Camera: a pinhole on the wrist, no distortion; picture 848 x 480 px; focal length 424.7 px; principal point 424.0 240.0 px. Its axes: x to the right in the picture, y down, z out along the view. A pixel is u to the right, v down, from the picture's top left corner.
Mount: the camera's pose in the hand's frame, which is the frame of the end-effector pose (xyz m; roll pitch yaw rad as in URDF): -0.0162 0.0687 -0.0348 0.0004 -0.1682 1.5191
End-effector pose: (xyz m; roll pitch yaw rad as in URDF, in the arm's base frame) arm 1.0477 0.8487 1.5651 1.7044 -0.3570 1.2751
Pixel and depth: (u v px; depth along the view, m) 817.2 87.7 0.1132
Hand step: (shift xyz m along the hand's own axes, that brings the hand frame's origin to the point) 0.0287 0.1509 0.0943
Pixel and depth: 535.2 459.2 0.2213
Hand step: -0.1291 0.0946 0.1931
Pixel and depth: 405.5 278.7 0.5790
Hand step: -0.0750 -0.0502 0.5318
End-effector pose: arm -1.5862 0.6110 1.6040 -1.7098 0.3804 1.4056
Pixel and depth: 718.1 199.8 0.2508
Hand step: 0.0143 0.1965 0.2415
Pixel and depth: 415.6 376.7 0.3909
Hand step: -0.1455 0.0022 0.3493
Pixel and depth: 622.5 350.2 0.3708
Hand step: -0.1065 0.1823 0.3598
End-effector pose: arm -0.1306 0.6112 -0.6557 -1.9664 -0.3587 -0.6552
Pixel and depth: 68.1 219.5 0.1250
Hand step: -0.0165 -0.0556 0.0709
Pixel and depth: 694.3 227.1 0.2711
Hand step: -0.0014 0.1928 0.2614
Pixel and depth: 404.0 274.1 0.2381
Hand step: -0.0378 0.0188 0.1981
